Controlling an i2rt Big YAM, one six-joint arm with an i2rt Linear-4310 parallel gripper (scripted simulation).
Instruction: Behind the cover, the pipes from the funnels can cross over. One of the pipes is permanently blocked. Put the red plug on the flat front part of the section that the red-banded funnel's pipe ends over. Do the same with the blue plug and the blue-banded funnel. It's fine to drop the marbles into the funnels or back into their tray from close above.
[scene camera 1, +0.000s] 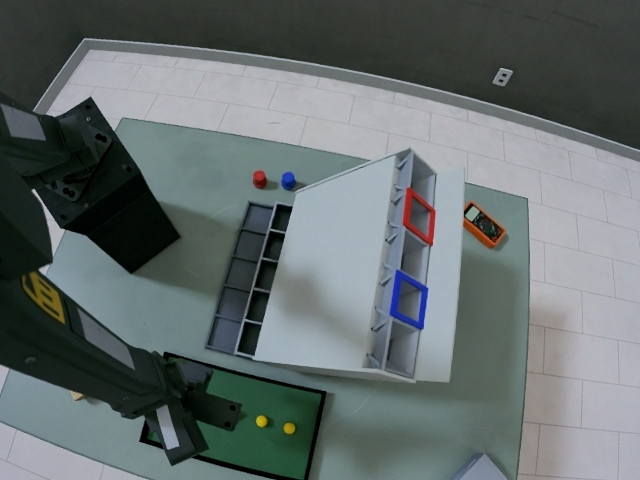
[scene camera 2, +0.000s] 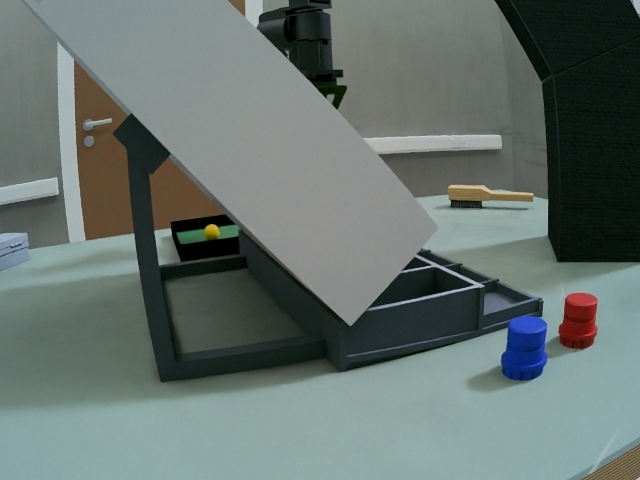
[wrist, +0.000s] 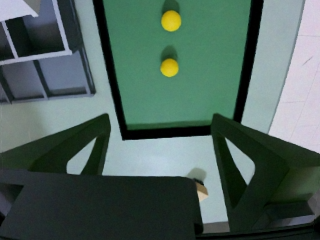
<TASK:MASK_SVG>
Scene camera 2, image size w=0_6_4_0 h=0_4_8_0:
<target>gripper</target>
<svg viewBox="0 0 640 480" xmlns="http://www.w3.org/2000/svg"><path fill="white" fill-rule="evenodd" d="M315 40L315 42L320 43L321 70L302 70L300 72L325 98L327 98L328 94L334 94L332 105L338 110L347 90L347 85L337 85L337 78L344 77L343 70L333 70L332 41L323 41L324 45L322 45L322 40Z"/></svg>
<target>wooden brush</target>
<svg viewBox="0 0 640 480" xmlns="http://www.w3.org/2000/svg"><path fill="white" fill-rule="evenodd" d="M448 187L448 200L451 200L451 208L481 208L482 201L533 202L533 193L492 192L484 186L451 185Z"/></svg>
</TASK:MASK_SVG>
